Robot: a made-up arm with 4 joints.
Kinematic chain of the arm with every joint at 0, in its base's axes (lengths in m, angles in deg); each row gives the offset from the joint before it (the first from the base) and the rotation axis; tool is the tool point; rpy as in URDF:
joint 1: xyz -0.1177 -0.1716 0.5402 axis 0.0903 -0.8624 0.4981
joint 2: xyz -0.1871 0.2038 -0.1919 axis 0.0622 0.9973 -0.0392
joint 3: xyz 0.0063 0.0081 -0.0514 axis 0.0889 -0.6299 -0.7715
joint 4: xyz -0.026 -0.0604 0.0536 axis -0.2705 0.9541 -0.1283
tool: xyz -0.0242 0.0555 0.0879 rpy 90 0 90
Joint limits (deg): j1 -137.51..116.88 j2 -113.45..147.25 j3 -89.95..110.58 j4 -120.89..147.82
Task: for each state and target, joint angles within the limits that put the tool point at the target. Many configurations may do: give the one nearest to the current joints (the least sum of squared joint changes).
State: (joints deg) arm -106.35 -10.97 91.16 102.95
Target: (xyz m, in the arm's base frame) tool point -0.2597 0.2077 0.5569
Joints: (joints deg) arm -74.81 -28.90 106.64 60.12
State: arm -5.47 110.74 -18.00 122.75
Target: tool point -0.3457 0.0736 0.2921
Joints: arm 3.11 101.87 -31.42 105.16
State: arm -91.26 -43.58 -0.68 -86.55
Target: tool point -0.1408 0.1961 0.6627
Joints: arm -110.20 -19.97 -13.25 -78.68
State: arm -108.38 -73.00 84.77 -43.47
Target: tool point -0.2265 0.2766 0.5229
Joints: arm -115.79 -85.11 51.68 -36.48
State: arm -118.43 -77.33 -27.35 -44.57
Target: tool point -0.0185 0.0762 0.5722
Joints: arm -136.46 -40.67 -73.70 -72.92
